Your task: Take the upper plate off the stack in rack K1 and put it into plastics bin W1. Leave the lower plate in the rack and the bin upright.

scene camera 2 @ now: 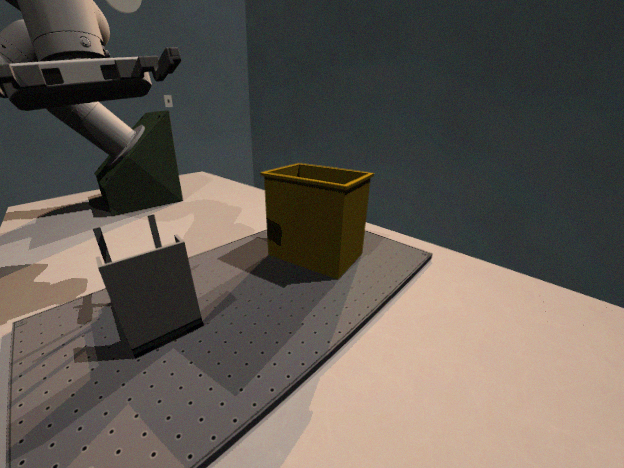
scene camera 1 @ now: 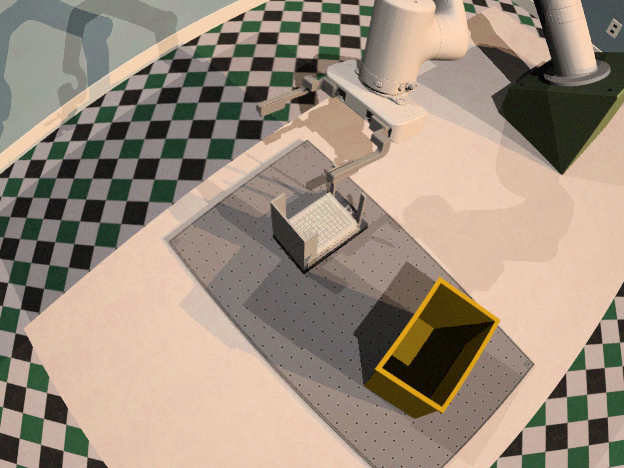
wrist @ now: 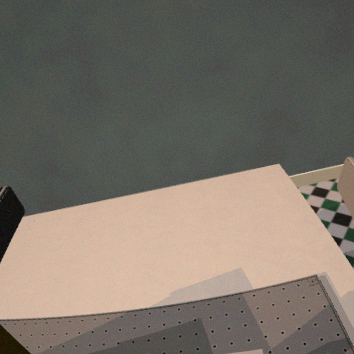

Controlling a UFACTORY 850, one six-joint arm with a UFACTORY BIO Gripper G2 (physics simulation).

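Rack K1 (scene camera 1: 289, 234) (scene camera 2: 151, 297) stands upright on the perforated board, with a tall grey wall and thin posts. The pale gridded upper plate (scene camera 1: 325, 221) lies flat inside the rack. The lower plate cannot be told apart under it, and the rack wall hides both plates in scene camera 2. Plastics bin W1 (scene camera 1: 403, 393) (scene camera 2: 312, 221) is yellow, upright and open at the top; its inside is partly in shadow. My gripper (scene camera 1: 294, 143) (wrist: 178, 200) is wide open and empty, above the rack and towards the arm's base side. One finger overlaps the rack's edge in scene camera 1.
The grey perforated board (scene camera 1: 201, 261) (scene camera 2: 171, 403) (wrist: 280, 310) lies on the pale table (scene camera 1: 151, 362) (scene camera 2: 453, 362) (wrist: 150, 250). The dark green arm mount (scene camera 1: 559, 115) (scene camera 2: 143, 171) stands behind it. The rack's thin posts and high wall rise above the plate. The bin's rim is taller than the rack.
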